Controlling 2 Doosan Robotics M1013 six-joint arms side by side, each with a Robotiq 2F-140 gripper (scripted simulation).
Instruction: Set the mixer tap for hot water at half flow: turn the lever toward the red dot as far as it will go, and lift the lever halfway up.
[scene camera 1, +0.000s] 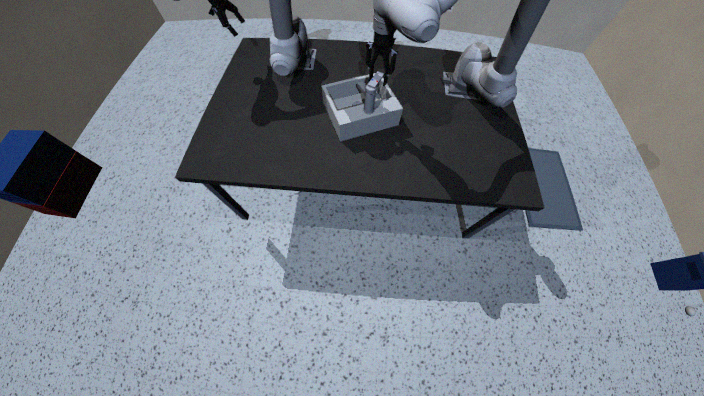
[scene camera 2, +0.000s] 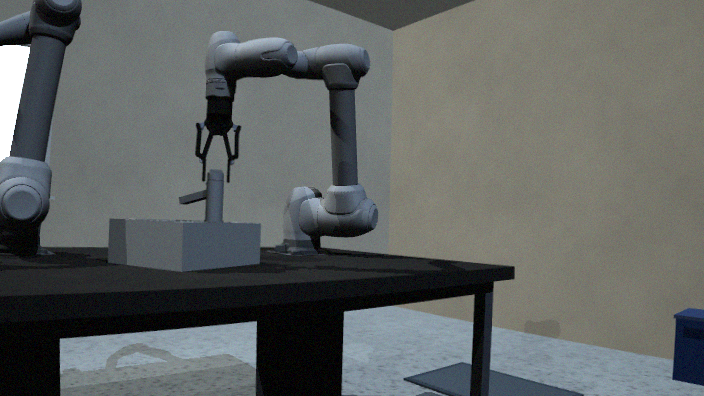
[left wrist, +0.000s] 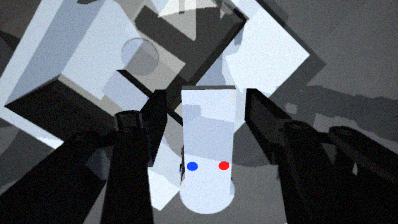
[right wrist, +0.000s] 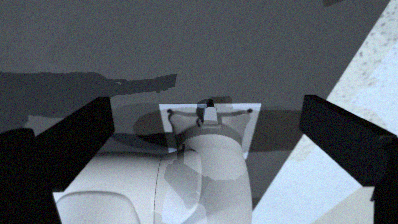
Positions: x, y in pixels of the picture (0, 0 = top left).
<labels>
My left gripper (left wrist: 206, 105) is 0.17 m from the lens. A white basin (left wrist: 62, 62) is 0.43 m from the lens. A grey mixer tap (left wrist: 124, 89) is 0.23 m from the lens. The marked spots on the grey mixer tap and the white basin are 0.21 m apart.
</labels>
